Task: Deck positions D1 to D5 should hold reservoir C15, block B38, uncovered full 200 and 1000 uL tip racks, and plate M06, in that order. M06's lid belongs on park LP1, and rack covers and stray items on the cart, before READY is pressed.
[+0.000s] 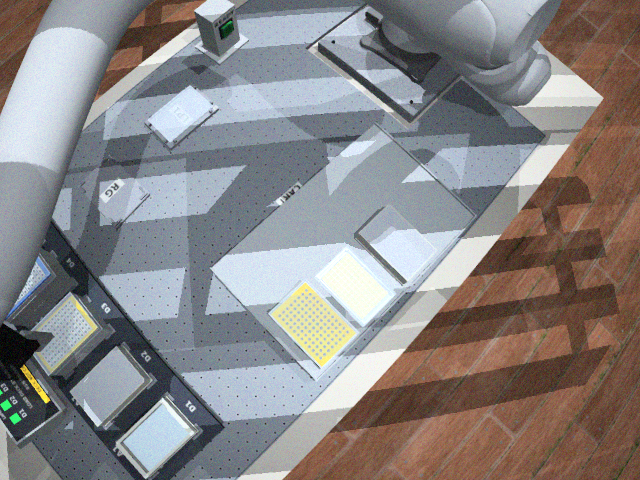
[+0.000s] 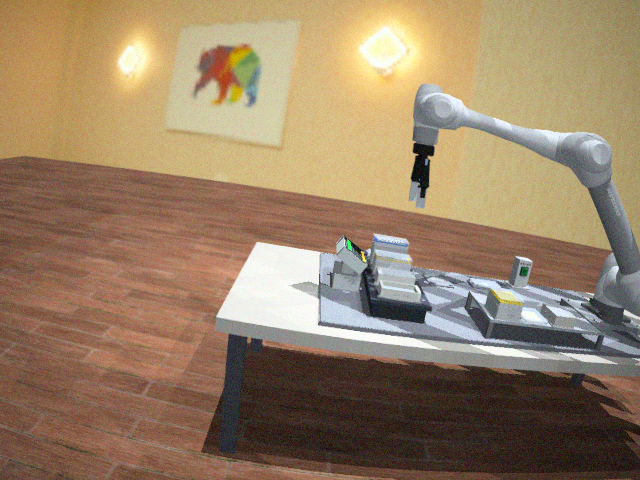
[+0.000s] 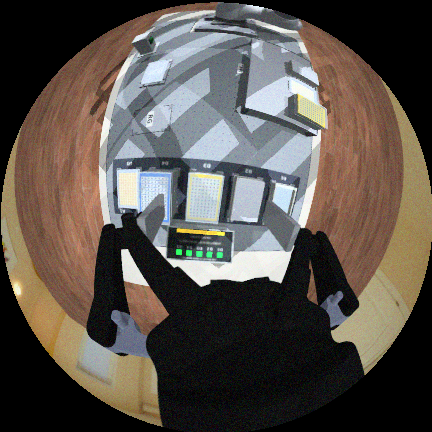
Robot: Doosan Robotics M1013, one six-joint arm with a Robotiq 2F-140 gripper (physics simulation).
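Places are measured from the arm's base along level axes (x back, y left, z down), in metres.
Where they show: gripper, fingertip midpoint: [image 1: 18, 306] [image 2: 416, 204] [image 3: 216, 207]; arm's base at its link origin: [image 1: 408, 44] [image 2: 605, 314].
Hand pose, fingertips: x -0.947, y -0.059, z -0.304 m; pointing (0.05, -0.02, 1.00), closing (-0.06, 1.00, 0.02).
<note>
Things, the pixels of their top centre, and the offset from my fingertips. "spot": a spot on its surface instead. Level surfaces: height alone.
- dark deck at its surface level: dz +0.264 m
- pale blue reservoir at its top centre: [image 1: 153, 438] [image 2: 400, 286] [image 3: 282, 204] dx -0.064, dy +0.231, dz +0.233 m
- grey block at its top centre: [image 1: 106, 386] [image 3: 247, 200] [image 2: 396, 272] dx -0.053, dy +0.108, dz +0.222 m
- yellow-rimmed tip rack at its top centre: [image 1: 58, 333] [image 3: 203, 198] [image 2: 393, 254] dx -0.042, dy -0.016, dz +0.194 m
- blue-rimmed tip rack at its top centre: [image 1: 13, 280] [image 3: 152, 198] [image 2: 391, 238] dx -0.031, dy -0.140, dz +0.161 m
- Park LP1 at a spot on its surface: [image 1: 181, 116] [image 3: 156, 70] spot: dx +0.440, dy -0.208, dz +0.304 m
- READY button at its top centre: [image 1: 225, 24] [image 2: 524, 268] dx +0.654, dy -0.266, dz +0.227 m
- cart at its top centre: [image 1: 349, 241] [image 2: 536, 311] [image 3: 287, 74] dx +0.441, dy +0.263, dz +0.256 m
- yellow perforated rack at its top centre: [image 1: 313, 323] [image 2: 506, 294] [image 3: 313, 109] dx +0.273, dy +0.313, dz +0.192 m
- grey box-like piece at its top centre: [image 1: 398, 241] [image 2: 559, 310] [image 3: 305, 71] dx +0.488, dy +0.336, dz +0.220 m
- status screen at a spot on its surface: [image 1: 31, 403] spot: dx -0.174, dy +0.027, dz +0.203 m
- RG spot at a spot on its surface: [image 1: 116, 198] [image 3: 155, 119] spot: dx +0.210, dy -0.184, dz +0.314 m
My gripper [image 2: 417, 199] [image 3: 216, 207] is open and empty, high above the deck. On the dark deck [image 1: 168, 379] [image 3: 228, 168], a pale blue reservoir [image 1: 157, 435] [image 3: 284, 196] is at D1, a grey block [image 1: 110, 384] [image 3: 247, 199] at D2, a yellow-rimmed tip rack [image 1: 67, 332] [image 3: 204, 197] at D3, a blue-rimmed tip rack [image 1: 33, 281] [image 3: 154, 187] at D4, and a cream plate [image 3: 128, 189] at D5. Park LP1 [image 1: 181, 116] [image 3: 155, 72] looks pale; whether a clear lid lies there is unclear. The READY button [image 1: 227, 29] [image 2: 524, 271] [image 3: 151, 40] is green.
The cart [image 1: 289, 227] [image 3: 267, 75] holds a yellow perforated rack [image 1: 313, 324] [image 3: 311, 111], a cream plate [image 1: 354, 285] and a grey box-like piece [image 1: 397, 243]. The status screen [image 1: 31, 403] [image 3: 200, 245] shows several green squares. The RG spot [image 1: 116, 198] [image 3: 151, 120] lies between deck and LP1.
</note>
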